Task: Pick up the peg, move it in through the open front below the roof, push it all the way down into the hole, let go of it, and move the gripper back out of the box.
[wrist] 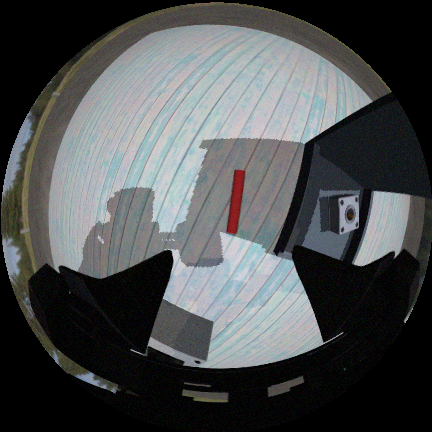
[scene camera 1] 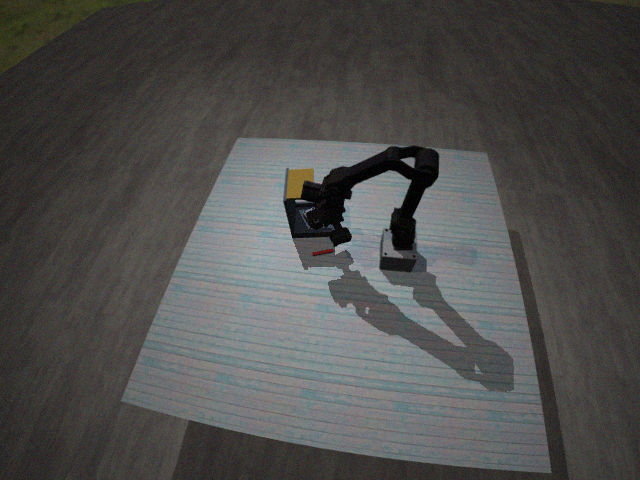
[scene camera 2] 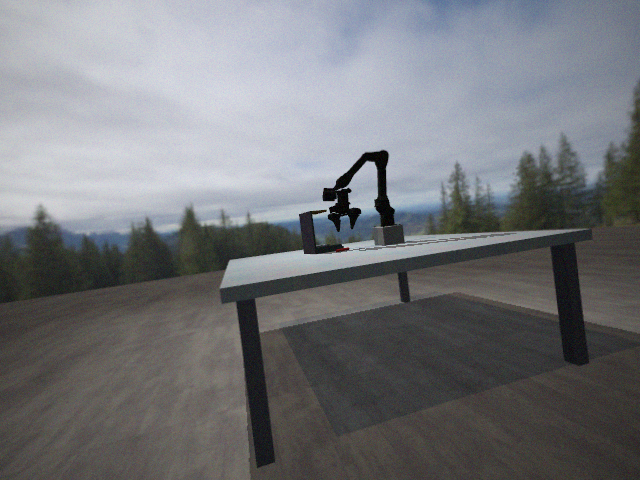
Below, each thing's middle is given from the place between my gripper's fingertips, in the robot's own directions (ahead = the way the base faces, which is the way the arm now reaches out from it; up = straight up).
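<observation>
Dark back wall (wrist: 365, 144): 140 mm to the right of my hand, 150 mm ahead, 10 mm above. Dark box (scene camera 1: 302, 229): my hand 70 mm short of it, 140 mm to the left of it, 10 mm below it.
</observation>
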